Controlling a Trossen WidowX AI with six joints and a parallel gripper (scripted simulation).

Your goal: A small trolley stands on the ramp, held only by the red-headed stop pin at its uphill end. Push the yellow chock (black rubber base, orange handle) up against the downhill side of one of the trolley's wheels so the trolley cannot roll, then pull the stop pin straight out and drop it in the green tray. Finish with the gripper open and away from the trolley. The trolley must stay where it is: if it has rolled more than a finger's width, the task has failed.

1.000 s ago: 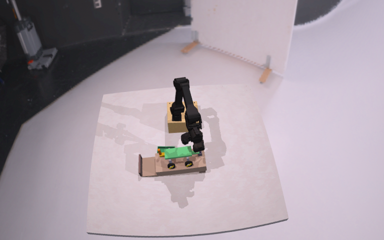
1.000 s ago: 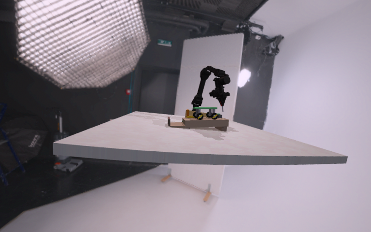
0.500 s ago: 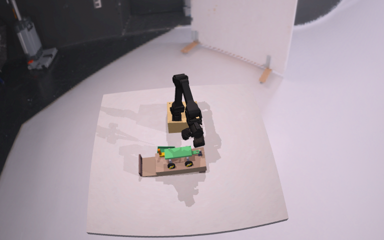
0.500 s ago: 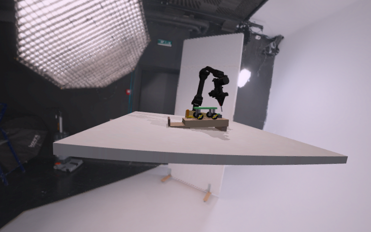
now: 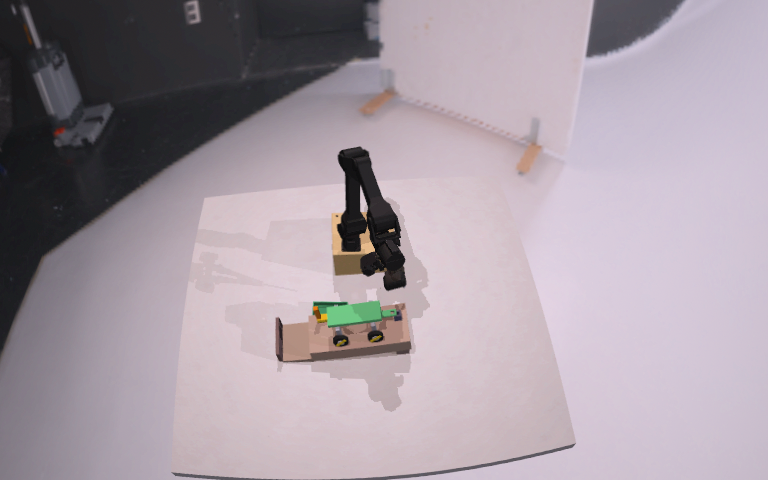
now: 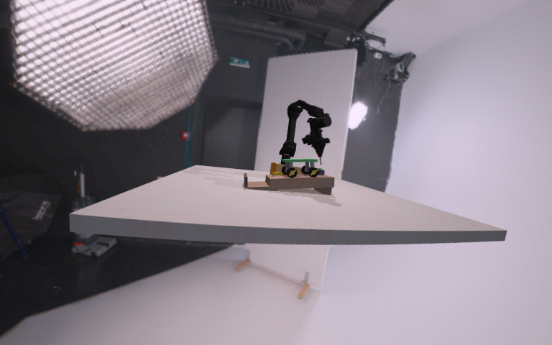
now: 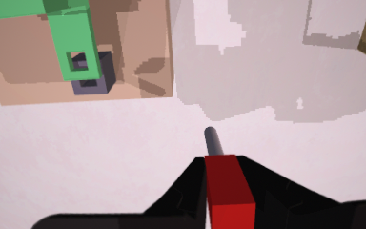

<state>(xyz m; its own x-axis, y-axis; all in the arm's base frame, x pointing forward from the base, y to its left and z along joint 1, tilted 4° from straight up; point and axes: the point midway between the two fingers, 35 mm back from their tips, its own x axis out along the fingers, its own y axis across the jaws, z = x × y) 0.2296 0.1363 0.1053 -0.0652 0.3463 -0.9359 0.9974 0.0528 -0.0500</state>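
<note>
Right now my gripper tip is 230 mm to the left of the green tray, 190 mm above it and 10 mm past it. From my gripper tip the other things lie so: trolley (140 mm to the right, 110 mm ahead, 70 mm below); then red-headed stop pin (right at my gripper tip); then ramp (130 mm to the right, 130 mm below, 110 mm ahead).
</note>
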